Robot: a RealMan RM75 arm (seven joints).
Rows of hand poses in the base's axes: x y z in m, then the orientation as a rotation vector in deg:
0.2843 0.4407 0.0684 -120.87 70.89 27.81
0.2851 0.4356 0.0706 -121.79 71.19 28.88
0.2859 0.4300 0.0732 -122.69 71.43 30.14
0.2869 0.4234 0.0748 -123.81 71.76 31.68
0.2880 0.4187 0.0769 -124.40 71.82 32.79
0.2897 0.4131 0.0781 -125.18 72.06 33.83
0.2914 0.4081 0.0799 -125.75 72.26 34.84
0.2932 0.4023 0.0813 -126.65 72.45 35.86
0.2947 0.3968 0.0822 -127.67 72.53 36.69
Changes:
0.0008 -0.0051 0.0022 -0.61 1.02 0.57
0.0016 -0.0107 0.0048 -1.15 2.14 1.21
0.0026 -0.0173 0.0064 -1.85 3.53 1.99
0.0037 -0.0220 0.0085 -2.11 4.41 2.53
0.0054 -0.0276 0.0097 -2.62 5.36 3.05
0.0071 -0.0326 0.0115 -2.96 6.22 3.48
0.0089 -0.0384 0.0129 -3.56 7.15 4.08
0.0104 -0.0439 0.0138 -4.25 7.92 4.73

